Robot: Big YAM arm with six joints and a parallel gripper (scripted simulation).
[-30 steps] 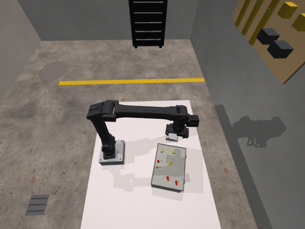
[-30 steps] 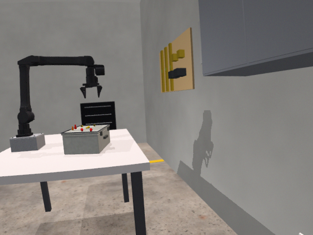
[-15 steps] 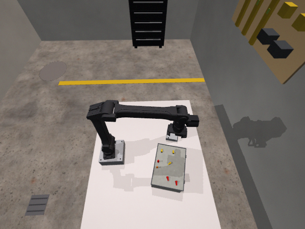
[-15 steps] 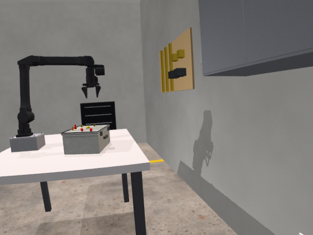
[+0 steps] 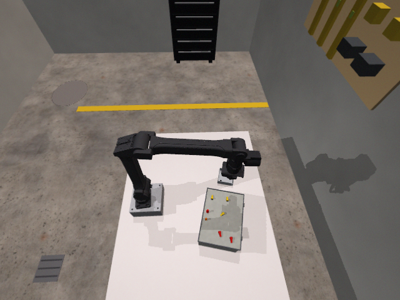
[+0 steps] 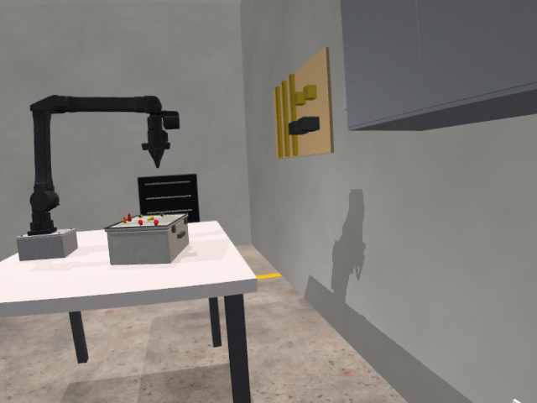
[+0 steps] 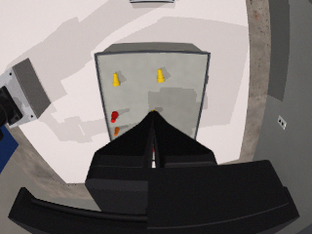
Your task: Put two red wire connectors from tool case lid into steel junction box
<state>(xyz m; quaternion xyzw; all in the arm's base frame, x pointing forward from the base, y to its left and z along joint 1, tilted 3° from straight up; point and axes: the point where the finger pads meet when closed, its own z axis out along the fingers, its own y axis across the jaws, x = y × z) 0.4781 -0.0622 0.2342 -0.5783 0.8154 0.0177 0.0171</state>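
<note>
The orange connector lies 190 mm below my hand, 140 mm behind it and 130 mm to the right of it. From my hand the other things lie so: grey tool case (230 mm below, 130 mm to the right, 40 mm behind).
</note>
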